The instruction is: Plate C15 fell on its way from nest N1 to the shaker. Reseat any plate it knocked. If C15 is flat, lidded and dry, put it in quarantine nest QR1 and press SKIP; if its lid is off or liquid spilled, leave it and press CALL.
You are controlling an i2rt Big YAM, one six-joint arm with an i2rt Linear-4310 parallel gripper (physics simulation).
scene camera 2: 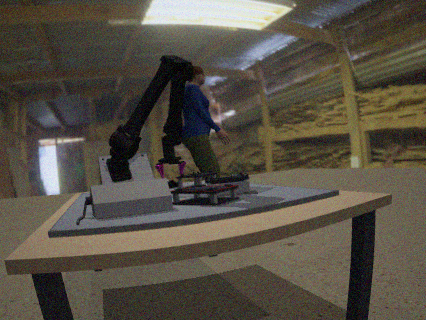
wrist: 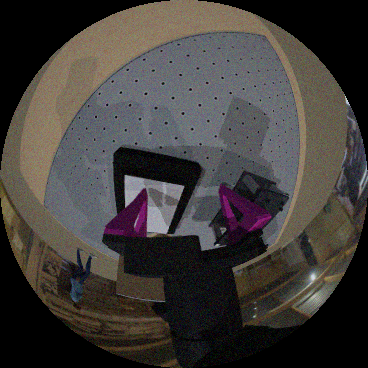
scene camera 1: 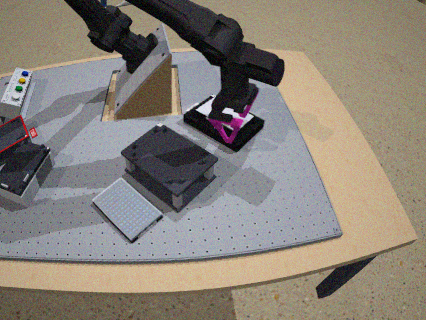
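Pixels of known places: gripper, fingertip midpoint: point(scene camera 2: 172, 178) point(wrist: 183, 189) point(scene camera 1: 236, 129); arm's base, link origin: point(scene camera 2: 118, 170) point(wrist: 145, 281) point(scene camera 1: 143, 53).
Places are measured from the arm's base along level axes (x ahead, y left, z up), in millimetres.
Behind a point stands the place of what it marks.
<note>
A pale plate with a grid of wells point(scene camera 1: 127, 209) @(x 443, y -103, z -95 mm) lies flat on the pegboard, beside a dark two-level stand point(scene camera 1: 170, 156) @(x 369, y 5, z -52 mm) point(wrist: 265, 192) @(x 403, y 82, z -52 mm). I cannot read its label or tell whether a clear lid covers it. No spilled liquid can be made out around it. My gripper point(scene camera 1: 240, 117) @(x 310, y 167, z -67 mm) point(scene camera 2: 171, 169) point(wrist: 183, 189) @(x 310, y 167, z -67 mm) is open and empty, its magenta fingers apart above a black-rimmed tray point(scene camera 1: 252, 129) @(x 298, y 217, z -88 mm) point(wrist: 155, 161) @(x 304, y 212, z -88 mm) with a white inside. The fingers partly hide the tray. The button panel point(scene camera 1: 17, 91) @(x -39, y -428, z -44 mm) stands at the far left in scene camera 1, with blue, yellow, green and white buttons.
A red-edged dark panel point(scene camera 1: 12, 134) @(x 151, y -412, z -71 mm) with a red tag point(scene camera 1: 33, 132) @(x 116, y -361, z -109 mm) stands near a grey box with a dark top point(scene camera 1: 24, 167) @(x 307, y -340, z -56 mm) at the left. The arm's slanted base mount point(scene camera 1: 150, 90) @(x 144, y 0, z -39 mm) rises behind the stand. A person point(scene camera 2: 198, 120) shows behind the table.
</note>
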